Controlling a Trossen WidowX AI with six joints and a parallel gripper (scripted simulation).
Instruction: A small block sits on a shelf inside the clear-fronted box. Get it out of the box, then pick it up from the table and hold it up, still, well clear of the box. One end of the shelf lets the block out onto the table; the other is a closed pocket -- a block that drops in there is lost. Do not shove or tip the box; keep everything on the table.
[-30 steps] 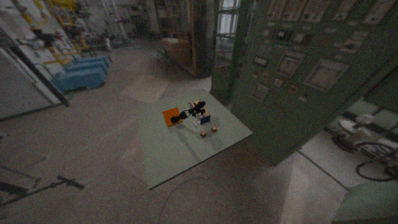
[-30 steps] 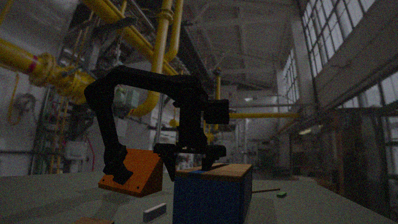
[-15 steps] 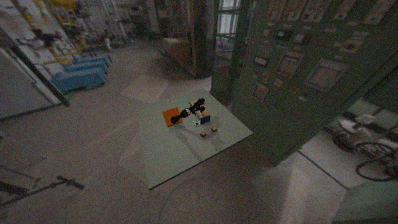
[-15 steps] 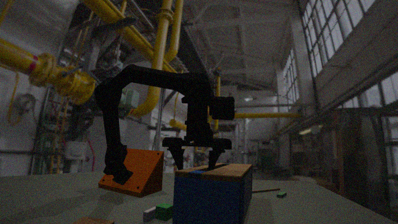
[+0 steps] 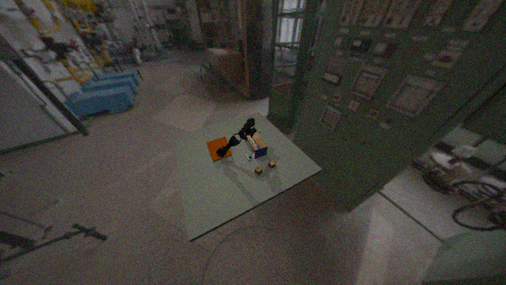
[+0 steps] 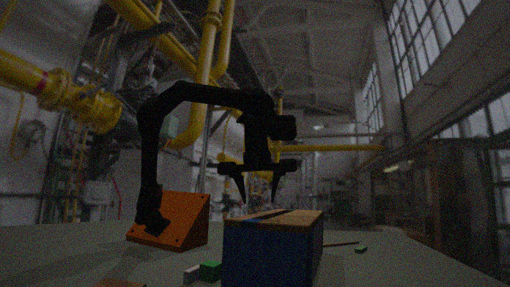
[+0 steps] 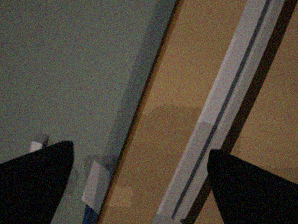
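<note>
Right now my gripper tip is 40 mm past the green block, 120 mm to the left of it and 140 mm above it. Also, from my gripper tip: thin brown strip 160 mm ahead, 350 mm to the left, 150 mm below; then box 30 mm ahead, 30 mm to the left, 90 mm below.
</note>
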